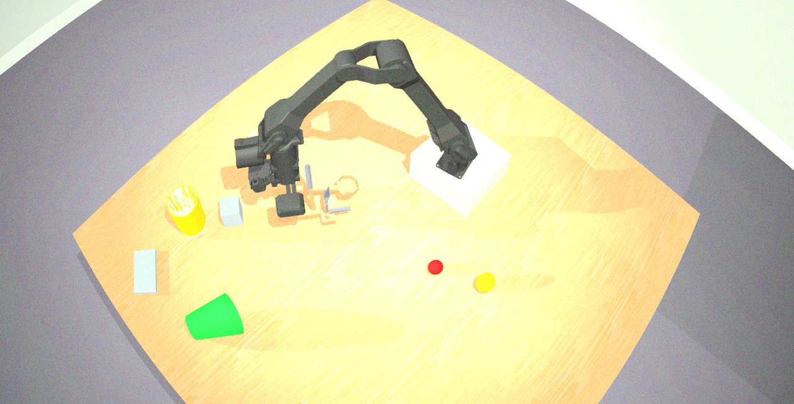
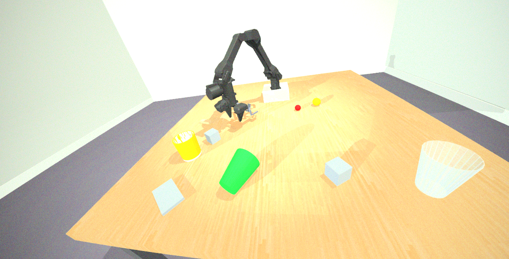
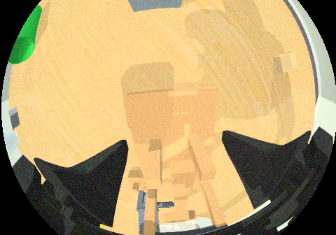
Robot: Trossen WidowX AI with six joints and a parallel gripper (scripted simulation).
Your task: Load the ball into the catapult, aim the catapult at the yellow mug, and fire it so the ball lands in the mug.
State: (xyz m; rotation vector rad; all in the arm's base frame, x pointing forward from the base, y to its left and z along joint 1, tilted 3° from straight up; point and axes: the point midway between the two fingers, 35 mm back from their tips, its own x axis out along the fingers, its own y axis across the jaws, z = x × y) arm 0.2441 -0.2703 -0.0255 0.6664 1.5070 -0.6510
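My gripper tip is now 35 cm to the right of the red ball, 3 cm past it and 2 cm above it. Round my gripper tip: small tan block: 19 cm to the right, 9 cm behind, 3 cm below; yellow mug: 20 cm to the right, 19 cm ahead; wooden catapult: 7 cm to the left, 4 cm behind, 2 cm above.
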